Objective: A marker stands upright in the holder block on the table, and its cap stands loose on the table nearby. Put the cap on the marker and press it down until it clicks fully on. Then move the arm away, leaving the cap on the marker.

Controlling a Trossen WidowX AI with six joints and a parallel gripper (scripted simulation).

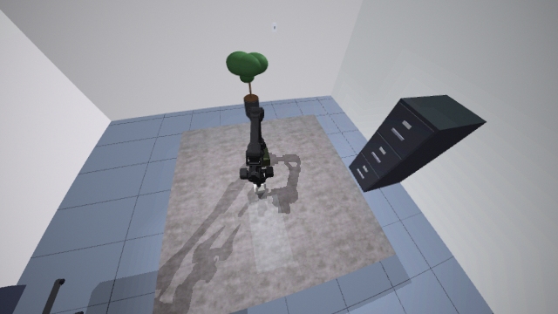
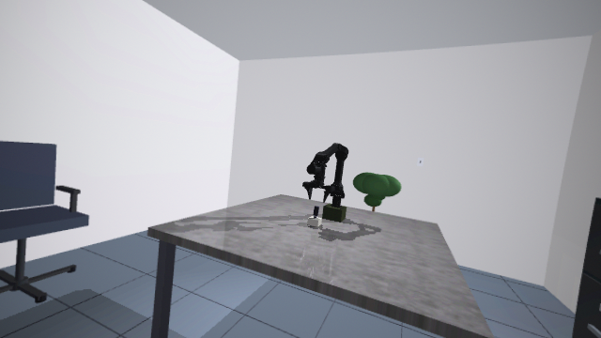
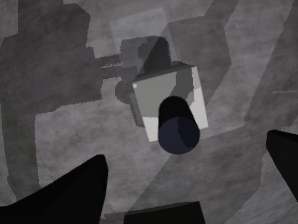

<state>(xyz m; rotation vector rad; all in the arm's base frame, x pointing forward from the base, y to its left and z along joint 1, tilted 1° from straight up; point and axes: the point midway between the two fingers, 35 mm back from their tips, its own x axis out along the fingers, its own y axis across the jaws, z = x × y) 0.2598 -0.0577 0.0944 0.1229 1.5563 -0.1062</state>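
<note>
Now: gripper tip 60 mm above the marker cap. From my gripper tip the other things lie so: white holder block: 120 mm below.
</note>
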